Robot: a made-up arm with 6 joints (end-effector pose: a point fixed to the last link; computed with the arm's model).
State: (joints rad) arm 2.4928 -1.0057 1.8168 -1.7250 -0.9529 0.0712
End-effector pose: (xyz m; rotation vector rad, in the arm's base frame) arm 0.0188 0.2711 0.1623 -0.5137 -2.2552 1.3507
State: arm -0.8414 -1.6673 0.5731 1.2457 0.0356 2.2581
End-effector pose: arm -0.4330 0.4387 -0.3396 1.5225 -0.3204 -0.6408
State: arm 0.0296 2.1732 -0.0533 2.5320 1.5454 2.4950
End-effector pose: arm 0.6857 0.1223 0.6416 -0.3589 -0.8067 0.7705
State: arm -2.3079 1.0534 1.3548 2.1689 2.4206 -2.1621
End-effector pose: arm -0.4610 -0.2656 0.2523 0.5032 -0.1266 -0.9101
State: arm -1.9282 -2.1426 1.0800 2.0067 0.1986 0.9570
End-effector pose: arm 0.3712 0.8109 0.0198 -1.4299 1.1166 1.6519
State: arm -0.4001 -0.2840 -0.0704 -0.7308 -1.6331 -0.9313
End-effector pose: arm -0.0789 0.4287 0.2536 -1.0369 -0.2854 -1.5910
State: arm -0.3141 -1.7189 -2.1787 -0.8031 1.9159 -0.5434
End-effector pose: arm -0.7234 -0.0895 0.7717 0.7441 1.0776 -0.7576
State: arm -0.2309 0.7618 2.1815 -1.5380 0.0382 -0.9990
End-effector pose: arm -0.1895 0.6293 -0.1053 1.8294 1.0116 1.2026
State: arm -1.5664 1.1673 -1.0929 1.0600 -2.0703 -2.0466
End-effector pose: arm -0.0035 0.4565 0.2177 -0.9741 1.5242 0.4422
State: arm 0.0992 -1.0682 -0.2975 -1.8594 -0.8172 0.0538
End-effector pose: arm -0.2163 0.1408 0.4523 -0.0033 2.2890 -1.5417
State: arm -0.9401 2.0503 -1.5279 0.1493 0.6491 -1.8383
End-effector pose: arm -0.6446 0.7985 0.6670 0.3297 0.4768 -2.1109
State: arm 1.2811 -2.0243 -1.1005 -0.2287 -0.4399 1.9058
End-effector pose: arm 0.4827 0.5105 0.6374 0.0738 -0.5335 2.1572
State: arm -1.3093 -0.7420 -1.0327 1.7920 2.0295 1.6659
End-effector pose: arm -0.5878 0.8240 0.3504 -1.9692 0.6013 -1.9025
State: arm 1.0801 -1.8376 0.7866 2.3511 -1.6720 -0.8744
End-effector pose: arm 0.2291 0.3875 0.1731 0.5077 2.3618 0.5850
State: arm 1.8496 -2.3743 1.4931 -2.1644 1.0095 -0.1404
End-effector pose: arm -0.5729 0.2778 -0.1535 1.1873 0.5032 -0.8224
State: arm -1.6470 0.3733 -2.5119 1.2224 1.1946 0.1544
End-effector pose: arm -0.1148 1.0278 -0.0118 2.8332 -0.7558 0.8037
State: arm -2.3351 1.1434 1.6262 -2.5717 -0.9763 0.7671
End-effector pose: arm 0.0025 0.5273 0.1838 -1.7814 0.6424 -1.1414
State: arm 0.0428 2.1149 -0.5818 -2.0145 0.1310 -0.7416
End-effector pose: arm 0.6356 0.7296 0.4985 -1.3604 0.3476 1.4865
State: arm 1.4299 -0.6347 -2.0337 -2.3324 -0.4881 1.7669
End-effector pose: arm 0.6702 0.3563 0.2543 0.3985 0.6162 1.9617
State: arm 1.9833 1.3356 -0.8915 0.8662 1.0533 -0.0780
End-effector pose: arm 0.7161 0.5949 -0.4526 1.3450 -0.3523 1.7799
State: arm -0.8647 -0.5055 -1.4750 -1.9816 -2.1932 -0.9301
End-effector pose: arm -0.0738 0.1429 -0.0995 2.0459 -1.2550 1.4009
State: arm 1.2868 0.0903 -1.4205 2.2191 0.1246 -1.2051
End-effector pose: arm 0.7415 0.1904 0.4061 1.2956 -1.7576 1.2816
